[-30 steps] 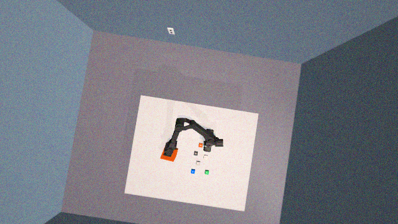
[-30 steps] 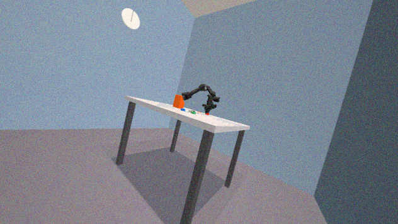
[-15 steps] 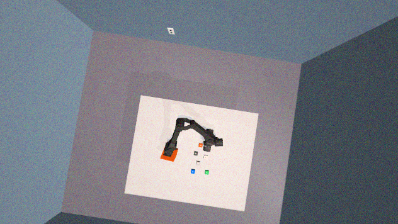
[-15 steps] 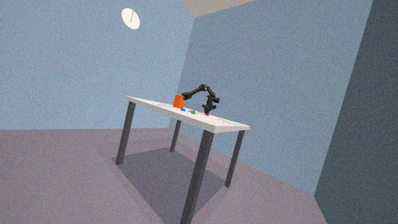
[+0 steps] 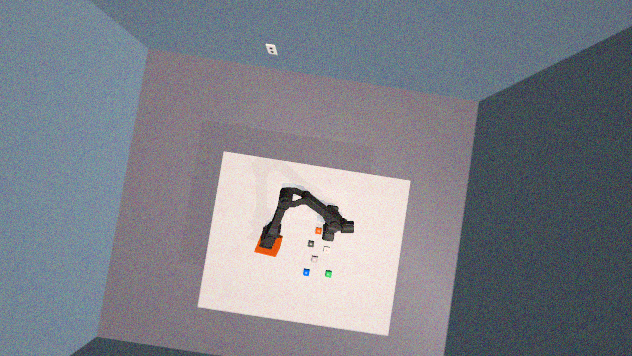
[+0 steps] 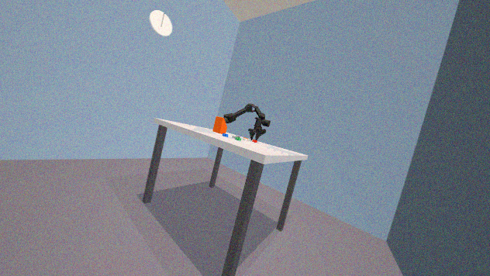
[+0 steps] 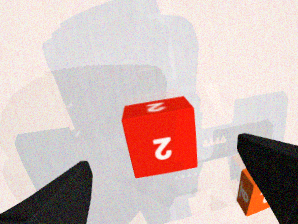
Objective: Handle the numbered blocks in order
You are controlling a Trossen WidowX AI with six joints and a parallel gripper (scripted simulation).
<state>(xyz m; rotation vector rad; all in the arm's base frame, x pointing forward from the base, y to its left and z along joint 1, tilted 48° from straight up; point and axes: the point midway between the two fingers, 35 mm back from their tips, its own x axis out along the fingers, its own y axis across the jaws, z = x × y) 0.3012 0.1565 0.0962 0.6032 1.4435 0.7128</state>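
Right now my gripper tip is 10 mm short of the red block. Also, from my gripper tip: white block 170 mm to the right, 30 mm ahead; then dark grey block 150 mm to the right, 70 mm behind; then orange block 70 mm to the right, 40 mm behind.
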